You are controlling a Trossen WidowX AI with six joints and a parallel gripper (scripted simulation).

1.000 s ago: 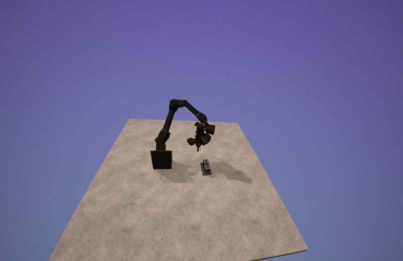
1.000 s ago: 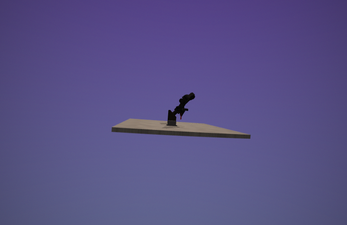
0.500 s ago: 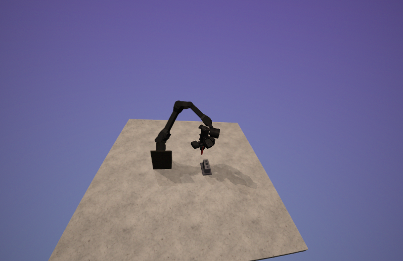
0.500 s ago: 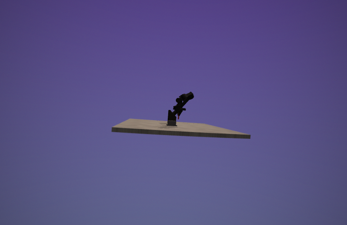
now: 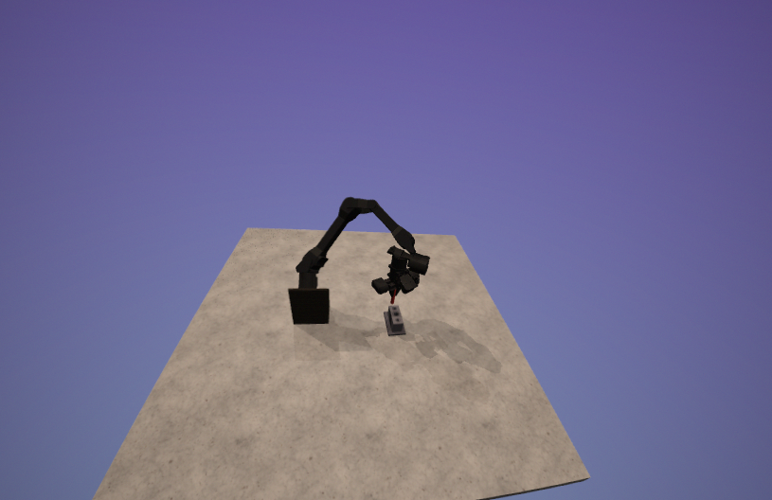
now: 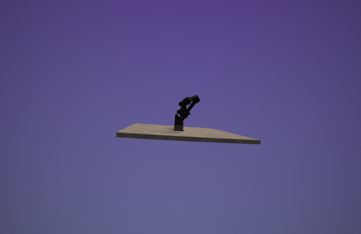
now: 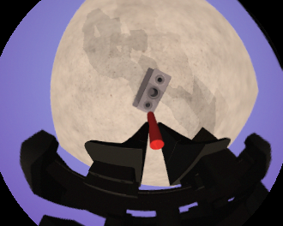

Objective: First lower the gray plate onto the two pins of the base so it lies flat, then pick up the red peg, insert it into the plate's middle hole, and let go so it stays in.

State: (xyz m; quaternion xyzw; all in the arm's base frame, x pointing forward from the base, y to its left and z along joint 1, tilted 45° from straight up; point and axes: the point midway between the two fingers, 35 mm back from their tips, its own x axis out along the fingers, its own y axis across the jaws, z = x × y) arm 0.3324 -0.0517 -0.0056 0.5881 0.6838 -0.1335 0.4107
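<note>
The gray plate is 7 cm below my gripper tip, 4 cm to the right of it and 1 cm ahead of it. From my gripper tip the other things lie so: red peg: right at my gripper tip.
</note>
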